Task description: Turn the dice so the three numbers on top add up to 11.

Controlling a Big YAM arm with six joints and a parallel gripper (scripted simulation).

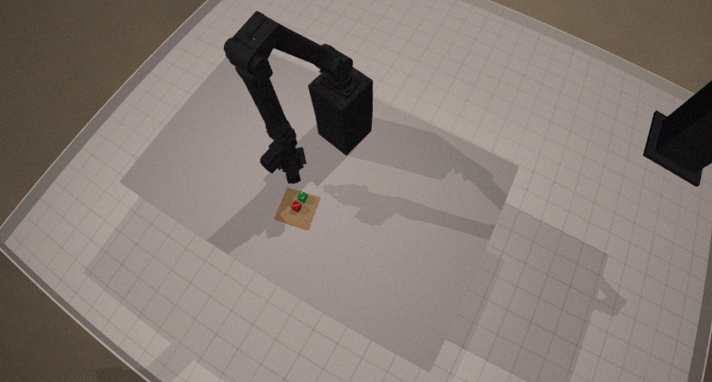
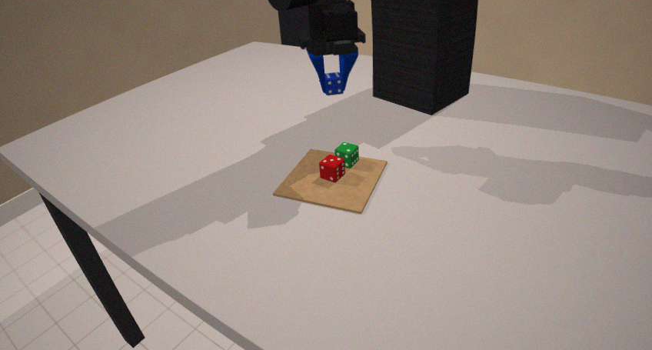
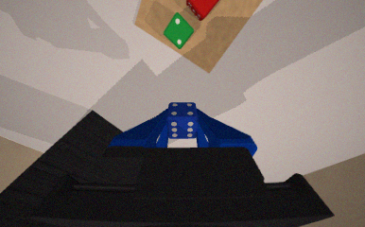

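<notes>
The red die is 100 mm ahead of my hand, 70 mm to the left of it and 90 mm below it. From my hand the other things lie so: tan mat 100 mm ahead, 70 mm to the left, 110 mm below; green die 50 mm ahead, 60 mm to the left, 90 mm below; blue die right at my hand.
</notes>
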